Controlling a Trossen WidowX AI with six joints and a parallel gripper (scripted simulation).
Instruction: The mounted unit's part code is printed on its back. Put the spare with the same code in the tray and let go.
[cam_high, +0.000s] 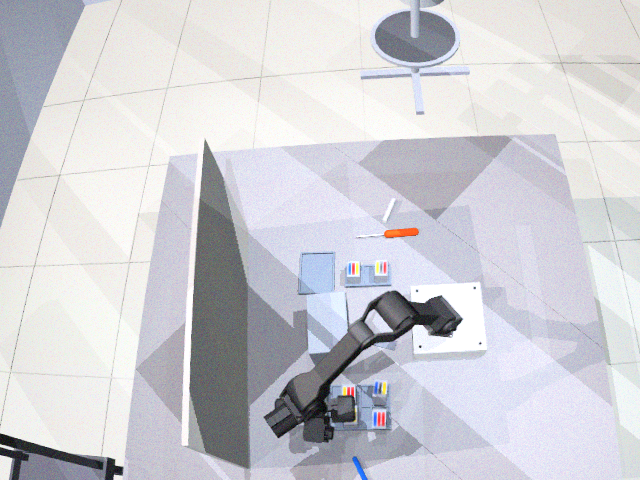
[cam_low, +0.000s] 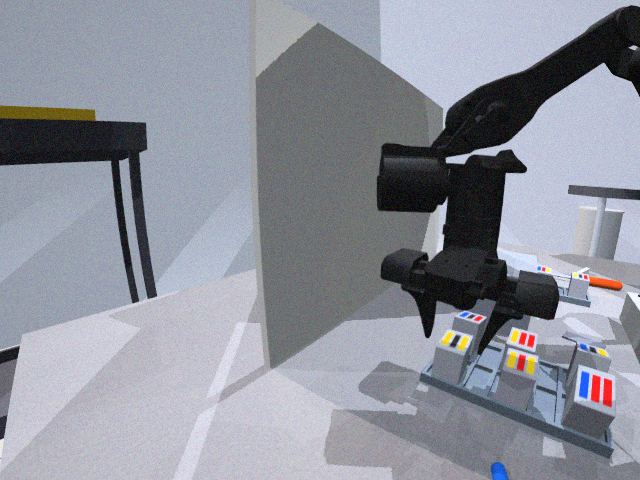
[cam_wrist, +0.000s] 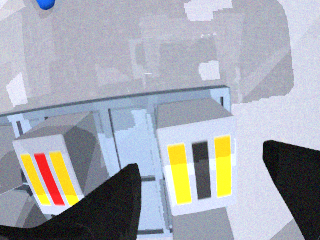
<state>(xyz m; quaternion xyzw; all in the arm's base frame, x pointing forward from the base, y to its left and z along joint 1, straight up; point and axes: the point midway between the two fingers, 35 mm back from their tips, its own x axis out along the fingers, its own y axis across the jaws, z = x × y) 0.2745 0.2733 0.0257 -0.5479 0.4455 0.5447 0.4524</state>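
Now: gripper tip 1 cm above the grey spare. Also, from my gripper tip: blue marker pen (14 cm behind, 14 cm to the left, 4 cm below); mounted unit (1 cm ahead, 23 cm to the right); tall white panel (24 cm ahead, 18 cm to the right, 18 cm above).
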